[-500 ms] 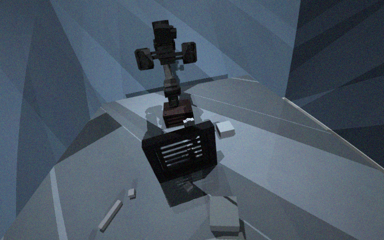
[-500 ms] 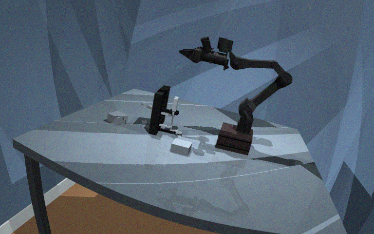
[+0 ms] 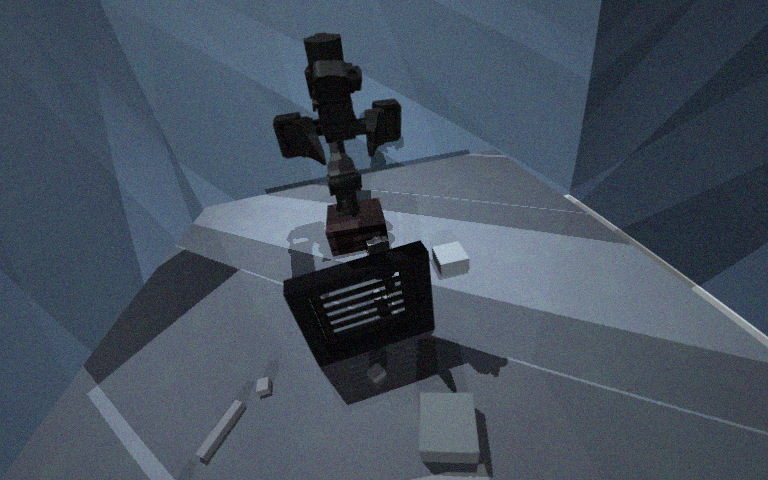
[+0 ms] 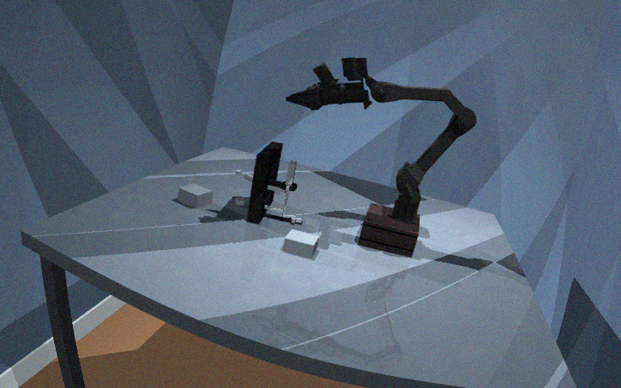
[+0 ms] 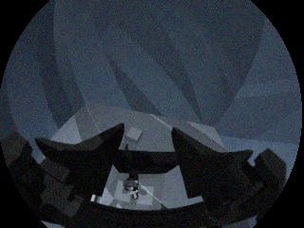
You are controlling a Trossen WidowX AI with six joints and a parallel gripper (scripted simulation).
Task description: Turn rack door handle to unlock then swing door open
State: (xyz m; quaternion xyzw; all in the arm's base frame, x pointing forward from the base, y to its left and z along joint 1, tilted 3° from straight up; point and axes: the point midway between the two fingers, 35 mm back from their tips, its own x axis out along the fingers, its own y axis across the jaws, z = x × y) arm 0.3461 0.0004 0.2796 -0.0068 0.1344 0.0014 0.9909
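My gripper tip is 230 mm above the thin upright handle, 50 mm past it and 20 mm to the right of it. Round my gripper tip: thin bar 330 mm below, 300 mm to the right, 120 mm ahead.
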